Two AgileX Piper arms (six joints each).
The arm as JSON. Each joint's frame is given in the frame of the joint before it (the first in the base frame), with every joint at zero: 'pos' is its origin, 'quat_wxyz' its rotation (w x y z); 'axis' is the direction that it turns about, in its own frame. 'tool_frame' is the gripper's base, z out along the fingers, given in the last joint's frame.
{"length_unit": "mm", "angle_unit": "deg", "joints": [
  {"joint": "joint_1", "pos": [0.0, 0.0, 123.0], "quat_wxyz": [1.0, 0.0, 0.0, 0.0], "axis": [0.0, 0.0, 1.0]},
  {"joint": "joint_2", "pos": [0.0, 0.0, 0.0], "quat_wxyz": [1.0, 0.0, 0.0, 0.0], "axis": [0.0, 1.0, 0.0]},
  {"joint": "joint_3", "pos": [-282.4, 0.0, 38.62], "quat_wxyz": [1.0, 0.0, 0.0, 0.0], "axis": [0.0, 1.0, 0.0]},
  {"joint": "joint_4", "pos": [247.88, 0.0, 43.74], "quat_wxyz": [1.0, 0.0, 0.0, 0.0], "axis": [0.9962, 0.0, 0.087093]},
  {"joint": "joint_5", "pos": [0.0, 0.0, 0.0], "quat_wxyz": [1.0, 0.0, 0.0, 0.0], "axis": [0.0, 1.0, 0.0]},
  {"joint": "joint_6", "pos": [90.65, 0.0, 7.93], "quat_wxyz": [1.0, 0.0, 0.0, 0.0], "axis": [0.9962, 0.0, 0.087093]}
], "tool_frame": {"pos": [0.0, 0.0, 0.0], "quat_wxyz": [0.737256, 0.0, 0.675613, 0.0]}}
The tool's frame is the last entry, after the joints.
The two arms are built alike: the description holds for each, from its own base.
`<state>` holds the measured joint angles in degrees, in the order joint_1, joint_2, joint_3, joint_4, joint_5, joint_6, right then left.
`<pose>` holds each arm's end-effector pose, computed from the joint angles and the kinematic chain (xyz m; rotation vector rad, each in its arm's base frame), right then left.
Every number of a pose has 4 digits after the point. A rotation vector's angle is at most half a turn.
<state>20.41 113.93 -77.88 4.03 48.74 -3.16 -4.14 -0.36 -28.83 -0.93 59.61 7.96</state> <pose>0.3659 0.1413 0.1655 -0.5462 2.9209 0.1236 -0.0055 -0.0009 0.2799 0.2130 2.0032 0.0231</pose>
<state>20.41 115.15 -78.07 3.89 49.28 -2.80 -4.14 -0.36 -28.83 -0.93 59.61 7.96</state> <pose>0.3666 0.1414 0.1578 -0.5438 2.9492 0.1159 -0.0055 -0.0009 0.2799 0.2130 2.0032 0.0231</pose>
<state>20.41 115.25 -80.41 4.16 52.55 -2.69 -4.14 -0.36 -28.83 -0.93 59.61 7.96</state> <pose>0.3693 0.1430 0.1662 -0.5444 2.9679 0.1212 -0.0055 -0.0009 0.2799 0.2130 2.0032 0.0231</pose>
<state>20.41 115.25 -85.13 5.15 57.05 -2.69 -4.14 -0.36 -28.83 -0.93 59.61 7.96</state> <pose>0.3765 0.1474 0.1855 -0.5389 2.9666 0.1491 -0.0055 -0.0009 0.2799 0.2130 2.0032 0.0231</pose>
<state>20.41 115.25 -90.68 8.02 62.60 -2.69 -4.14 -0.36 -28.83 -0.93 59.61 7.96</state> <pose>0.3819 0.1541 0.2093 -0.5213 2.9731 0.2239 -0.0055 -0.0009 0.2799 0.2130 2.0032 0.0231</pose>
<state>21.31 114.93 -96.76 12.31 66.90 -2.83 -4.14 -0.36 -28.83 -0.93 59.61 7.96</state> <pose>0.3842 0.1690 0.2393 -0.5255 2.9380 0.3445 -0.0055 -0.0009 0.2799 0.2130 2.0032 0.0231</pose>
